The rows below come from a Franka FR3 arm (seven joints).
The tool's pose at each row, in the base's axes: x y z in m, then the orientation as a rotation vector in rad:
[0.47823 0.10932 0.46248 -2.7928 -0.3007 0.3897]
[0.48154 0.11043 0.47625 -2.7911 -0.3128 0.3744]
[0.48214 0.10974 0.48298 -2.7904 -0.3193 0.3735]
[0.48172 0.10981 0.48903 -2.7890 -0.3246 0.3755]
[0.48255 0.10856 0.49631 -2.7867 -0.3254 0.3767]
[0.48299 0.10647 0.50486 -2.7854 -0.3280 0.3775]
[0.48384 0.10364 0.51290 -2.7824 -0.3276 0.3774]
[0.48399 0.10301 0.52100 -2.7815 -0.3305 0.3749]
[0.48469 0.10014 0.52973 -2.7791 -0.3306 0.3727]
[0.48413 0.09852 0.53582 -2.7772 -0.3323 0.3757]
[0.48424 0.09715 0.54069 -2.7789 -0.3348 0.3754]
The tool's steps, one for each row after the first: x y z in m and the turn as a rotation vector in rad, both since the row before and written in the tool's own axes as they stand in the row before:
[0.00019 -0.00497 -0.01331 0.0001 0.0092 -0.0103]
[-0.00109 -0.00146 -0.00654 -0.0005 -0.0001 -0.0046]
[-0.00170 -0.00212 -0.00542 0.0003 -0.0020 -0.0036]
[-0.00115 -0.00109 -0.00726 0.0020 -0.0009 -0.0008]
[-0.00202 -0.00081 -0.00854 0.0007 -0.0009 -0.0019]
[-0.00172 0.00010 -0.00839 0.0030 0.0001 -0.0003]
[-0.00181 -0.00210 -0.00764 0.0004 0.0014 -0.0024]
[-0.00201 -0.00015 -0.00899 0.0024 0.0015 -0.0008]
[-0.00228 -0.00067 -0.00587 0.0014 -0.0023 -0.0011]
[-0.00133 -0.00037 -0.00487 -0.0021 -0.0001 -0.0014]

